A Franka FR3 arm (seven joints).
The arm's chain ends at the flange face. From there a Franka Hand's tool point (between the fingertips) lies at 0.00 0.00 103.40 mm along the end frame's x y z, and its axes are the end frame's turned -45 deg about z.
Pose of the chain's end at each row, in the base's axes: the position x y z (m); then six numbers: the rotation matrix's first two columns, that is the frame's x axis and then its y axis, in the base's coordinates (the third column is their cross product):
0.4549, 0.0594, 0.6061, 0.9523, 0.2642, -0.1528, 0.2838, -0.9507, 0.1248
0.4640, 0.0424, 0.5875, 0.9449, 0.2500, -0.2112, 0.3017, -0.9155, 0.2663
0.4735, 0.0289, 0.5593, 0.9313, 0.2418, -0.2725, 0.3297, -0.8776, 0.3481
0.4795, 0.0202, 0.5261, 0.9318, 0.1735, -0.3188, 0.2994, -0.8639, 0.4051
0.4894, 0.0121, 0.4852, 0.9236, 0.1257, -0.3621, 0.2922, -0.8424, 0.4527
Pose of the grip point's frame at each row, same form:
0.4433, 0.0426, 0.5047, 0.4727, 0.8591, -0.1963, 0.8741, -0.4854, -0.0198
0.4509, 0.0098, 0.4903, 0.4548, 0.8241, -0.3376, 0.8815, -0.4706, 0.0390
0.4575, -0.0139, 0.4665, 0.4254, 0.7915, -0.4388, 0.8917, -0.4496, 0.0535
0.4583, -0.0287, 0.4375, 0.4472, 0.7336, -0.5119, 0.8706, -0.4882, 0.0610
0.4637, -0.0421, 0.4010, 0.4465, 0.6846, -0.5762, 0.8597, -0.5068, 0.0641

